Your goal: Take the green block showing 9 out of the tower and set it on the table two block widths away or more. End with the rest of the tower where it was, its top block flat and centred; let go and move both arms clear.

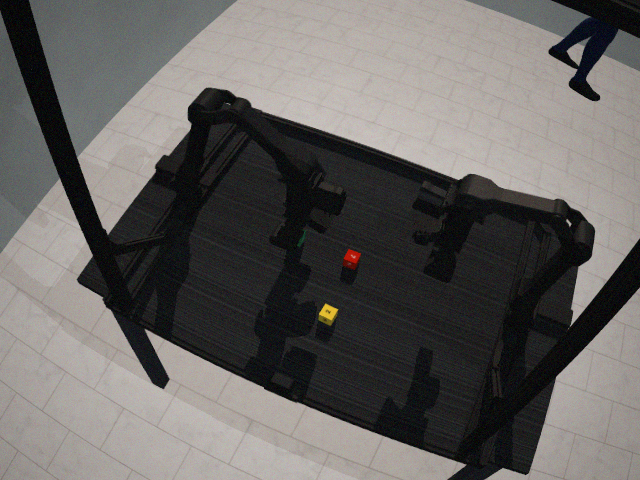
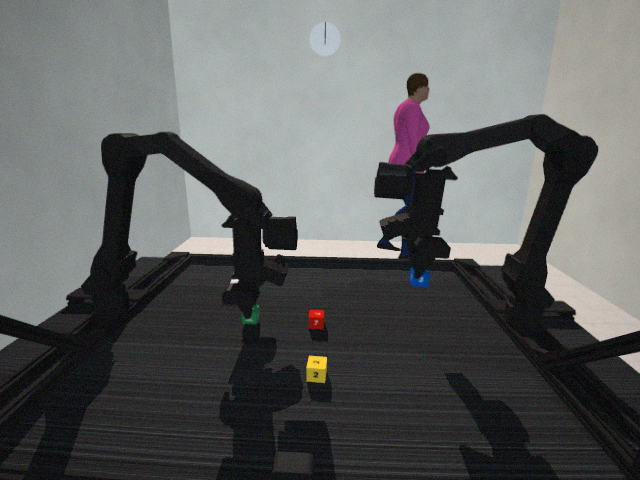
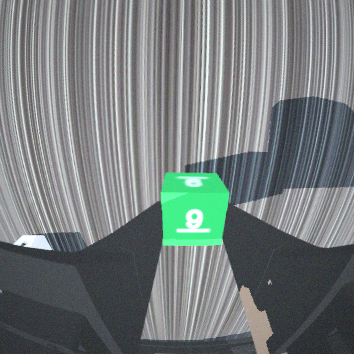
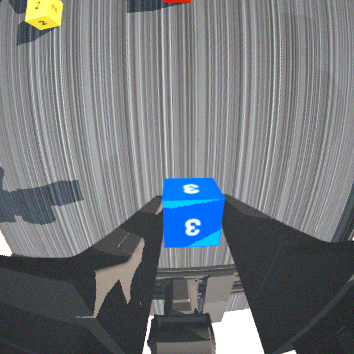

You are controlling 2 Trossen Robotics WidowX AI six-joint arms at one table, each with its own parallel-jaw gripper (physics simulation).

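Places are measured from the left arm's base along level axes (x ahead, y left, z up), in millimetres.
Where they show: left gripper, fingertip midpoint: (image 1: 296, 236) (image 2: 250, 314) (image 3: 191, 208); right gripper, fingertip midpoint: (image 2: 415, 274) (image 4: 191, 201); left arm's base, link origin: (image 1: 188, 195) (image 2: 112, 310); right arm's base, link origin: (image 1: 516, 323) (image 2: 522, 323) (image 4: 179, 288).
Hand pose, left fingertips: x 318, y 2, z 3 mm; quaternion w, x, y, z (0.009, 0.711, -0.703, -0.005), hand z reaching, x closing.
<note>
Each offset is from my left fingertips to the top centre of the thing.
My left gripper (image 2: 249, 313) (image 3: 191, 208) is shut on the green block {dy +0, dx +1, dz +15 mm} (image 1: 301, 238) (image 2: 251, 316) (image 3: 194, 219) showing 9. It holds it upright, low over the table, left of the red block; I cannot tell whether it touches the table. The gap to the red block is more than two block widths. The red block {dy +1, dx +147, dz +7 mm} (image 1: 352, 258) (image 2: 316, 319) (image 4: 177, 1) showing 7 sits upright, with no block on top. My right gripper (image 2: 420, 272) (image 4: 191, 201) is shut on a blue block {dy +4, dx +362, dz +114 mm} (image 2: 419, 280) (image 4: 193, 225) showing 3, well to the right.
A yellow block {dy -163, dx +156, dz +7 mm} (image 1: 328, 314) (image 2: 316, 368) (image 4: 44, 13) showing 2 sits nearer the front than the red one. A white block {dy +151, dx -71, dz +7 mm} (image 2: 234, 281) (image 3: 34, 242) is partly hidden behind the left gripper. Dark rails run along both sides of the table. A person stands beyond the table.
</note>
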